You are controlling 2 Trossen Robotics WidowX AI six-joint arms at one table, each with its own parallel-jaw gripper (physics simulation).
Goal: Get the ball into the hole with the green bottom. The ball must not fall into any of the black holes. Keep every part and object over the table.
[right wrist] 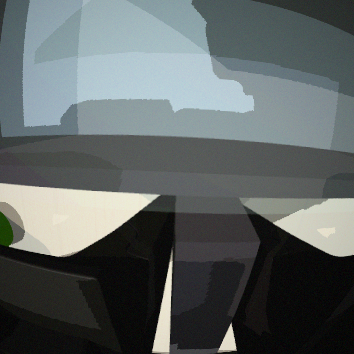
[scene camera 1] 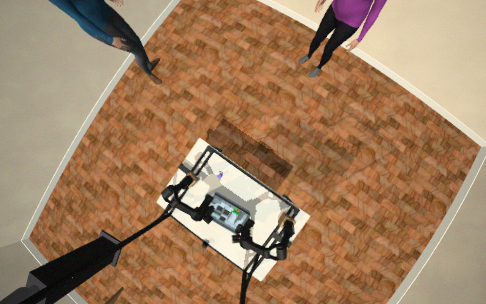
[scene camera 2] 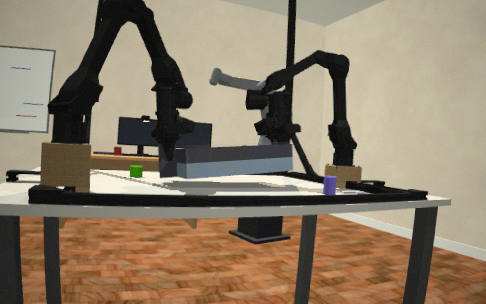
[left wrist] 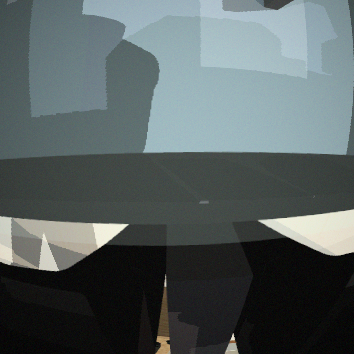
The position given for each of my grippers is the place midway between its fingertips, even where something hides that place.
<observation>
In view: my left gripper (scene camera 2: 279, 155), my right gripper (scene camera 2: 169, 161) and a grey-walled maze box (scene camera 2: 216, 160).
The grey-walled maze box also shows in the right wrist view (right wrist: 213, 117), in scene camera 1 (scene camera 1: 227, 214) and in the left wrist view (left wrist: 198, 132). My right gripper also shows in the right wrist view (right wrist: 193, 201).
</observation>
